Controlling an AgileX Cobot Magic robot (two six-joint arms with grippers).
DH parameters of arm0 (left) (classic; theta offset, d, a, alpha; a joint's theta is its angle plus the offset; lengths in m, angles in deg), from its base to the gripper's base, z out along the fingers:
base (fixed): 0 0 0 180
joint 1: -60.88 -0.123 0 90
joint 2: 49.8 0 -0.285 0
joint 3: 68.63 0 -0.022 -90
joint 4: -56.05 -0.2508 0 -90
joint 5: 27.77 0 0.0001 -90
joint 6: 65.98 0.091 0 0
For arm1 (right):
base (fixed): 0 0 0 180
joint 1: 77.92 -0.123 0 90
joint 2: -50.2 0 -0.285 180
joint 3: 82.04 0 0.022 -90
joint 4: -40.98 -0.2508 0 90
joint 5: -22.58 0 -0.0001 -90
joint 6: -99.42 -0.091 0 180
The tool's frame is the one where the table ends.
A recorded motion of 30 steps. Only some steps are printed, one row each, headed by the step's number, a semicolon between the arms.
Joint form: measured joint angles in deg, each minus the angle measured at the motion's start. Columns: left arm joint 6, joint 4, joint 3, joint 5, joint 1, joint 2; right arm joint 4, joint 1, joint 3, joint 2, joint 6, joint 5.
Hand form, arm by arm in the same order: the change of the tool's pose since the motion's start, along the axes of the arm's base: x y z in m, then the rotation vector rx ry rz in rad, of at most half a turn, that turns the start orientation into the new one. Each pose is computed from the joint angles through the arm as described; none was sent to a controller.
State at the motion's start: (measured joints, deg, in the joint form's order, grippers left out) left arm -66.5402 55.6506 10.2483 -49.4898 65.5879 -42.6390; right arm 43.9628 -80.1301 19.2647 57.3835 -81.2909 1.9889
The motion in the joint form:
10: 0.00 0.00 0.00 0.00 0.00 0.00; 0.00 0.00 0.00 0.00 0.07 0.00
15: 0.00 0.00 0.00 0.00 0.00 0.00; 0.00 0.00 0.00 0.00 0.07 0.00
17: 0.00 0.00 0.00 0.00 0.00 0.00; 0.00 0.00 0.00 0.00 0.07 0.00
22: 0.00 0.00 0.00 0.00 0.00 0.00; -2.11 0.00 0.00 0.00 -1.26 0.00
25: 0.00 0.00 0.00 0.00 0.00 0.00; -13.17 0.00 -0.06 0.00 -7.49 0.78
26: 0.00 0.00 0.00 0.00 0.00 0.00; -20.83 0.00 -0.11 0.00 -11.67 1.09
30: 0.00 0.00 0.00 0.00 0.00 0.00; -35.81 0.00 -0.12 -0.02 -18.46 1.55
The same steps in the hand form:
10: 0.0000 0.0000 0.0000 0.0000 0.0000 0.0000; 0.0000 0.0000 0.0000 -0.0012 0.0000 0.0003
15: 0.0000 0.0000 0.0000 0.0000 0.0000 0.0000; 0.0000 0.0000 0.0000 -0.0012 0.0000 0.0003
17: 0.0000 0.0000 0.0000 0.0000 0.0000 0.0000; 0.0000 0.0000 0.0000 -0.0012 0.0000 0.0003
22: 0.0000 0.0000 0.0000 0.0000 0.0000 0.0000; 0.0000 0.0012 0.0000 0.0578 0.0020 -0.0036
25: 0.0000 0.0000 0.0000 0.0000 0.0000 0.0000; 0.0001 0.0071 0.0013 0.3550 0.0039 -0.0208
26: 0.0000 0.0000 0.0000 0.0000 0.0000 0.0000; 0.0000 0.0110 0.0024 0.5584 0.0135 -0.0330
30: 0.0000 0.0000 0.0000 0.0000 0.0000 0.0000; -0.0003 0.0178 0.0064 0.9325 0.0399 -0.0500

